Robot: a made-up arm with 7 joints. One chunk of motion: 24 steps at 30 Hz.
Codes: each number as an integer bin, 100 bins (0 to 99) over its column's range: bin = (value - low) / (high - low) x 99, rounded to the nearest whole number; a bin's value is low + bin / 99 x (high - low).
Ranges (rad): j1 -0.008..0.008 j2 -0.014..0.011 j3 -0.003..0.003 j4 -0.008..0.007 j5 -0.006..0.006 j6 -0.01..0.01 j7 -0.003..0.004
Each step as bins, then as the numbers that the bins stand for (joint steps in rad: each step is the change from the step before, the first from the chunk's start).
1 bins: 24 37 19 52 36 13 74
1 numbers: -0.00412 -0.00466 -0.00185 -0.00012 -0.00164 -0.00737 0.00223
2 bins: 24 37 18 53 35 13 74
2 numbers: -0.00412 -0.00466 -0.00191 0.00003 -0.00176 -0.00737 0.00223
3 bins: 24 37 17 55 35 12 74
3 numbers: -0.00412 -0.00466 -0.00197 0.00033 -0.00176 -0.00758 0.00223
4 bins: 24 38 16 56 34 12 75
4 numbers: -0.00412 -0.00440 -0.00203 0.00048 -0.00188 -0.00758 0.00230
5 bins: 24 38 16 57 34 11 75
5 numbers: -0.00412 -0.00440 -0.00203 0.00064 -0.00188 -0.00778 0.00230
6 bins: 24 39 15 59 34 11 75
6 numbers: -0.00412 -0.00415 -0.00209 0.00094 -0.00188 -0.00778 0.00230
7 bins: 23 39 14 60 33 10 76
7 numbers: -0.00428 -0.00415 -0.00215 0.00109 -0.00200 -0.00798 0.00237
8 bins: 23 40 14 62 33 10 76
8 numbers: -0.00428 -0.00390 -0.00215 0.00139 -0.00200 -0.00798 0.00237
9 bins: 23 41 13 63 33 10 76
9 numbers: -0.00428 -0.00365 -0.00221 0.00155 -0.00200 -0.00798 0.00237
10 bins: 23 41 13 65 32 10 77
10 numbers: -0.00428 -0.00365 -0.00221 0.00185 -0.00212 -0.00798 0.00244
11 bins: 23 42 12 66 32 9 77
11 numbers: -0.00428 -0.00339 -0.00227 0.00200 -0.00212 -0.00818 0.00244
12 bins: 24 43 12 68 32 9 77
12 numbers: -0.00412 -0.00314 -0.00227 0.00230 -0.00212 -0.00818 0.00244
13 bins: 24 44 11 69 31 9 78
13 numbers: -0.00412 -0.00289 -0.00233 0.00245 -0.00224 -0.00818 0.00252
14 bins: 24 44 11 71 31 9 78
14 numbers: -0.00412 -0.00289 -0.00233 0.00276 -0.00224 -0.00818 0.00252
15 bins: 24 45 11 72 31 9 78
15 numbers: -0.00412 -0.00264 -0.00233 0.00291 -0.00224 -0.00818 0.00252
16 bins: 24 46 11 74 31 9 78
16 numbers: -0.00412 -0.00238 -0.00233 0.00321 -0.00224 -0.00818 0.00252
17 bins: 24 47 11 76 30 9 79
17 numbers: -0.00412 -0.00213 -0.00233 0.00352 -0.00236 -0.00818 0.00259
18 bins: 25 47 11 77 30 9 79
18 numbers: -0.00396 -0.00213 -0.00233 0.00367 -0.00236 -0.00818 0.00259
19 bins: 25 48 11 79 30 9 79
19 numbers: -0.00396 -0.00188 -0.00233 0.00397 -0.00236 -0.00818 0.00259
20 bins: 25 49 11 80 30 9 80
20 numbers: -0.00396 -0.00163 -0.00233 0.00412 -0.00236 -0.00818 0.00266
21 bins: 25 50 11 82 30 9 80
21 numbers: -0.00396 -0.00137 -0.00233 0.00442 -0.00236 -0.00818 0.00266
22 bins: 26 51 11 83 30 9 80
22 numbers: -0.00380 -0.00112 -0.00233 0.00458 -0.00236 -0.00818 0.00266
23 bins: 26 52 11 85 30 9 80
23 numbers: -0.00380 -0.00087 -0.00233 0.00488 -0.00236 -0.00818 0.00266
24 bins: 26 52 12 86 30 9 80
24 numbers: -0.00380 -0.00087 -0.00227 0.00503 -0.00236 -0.00818 0.00266
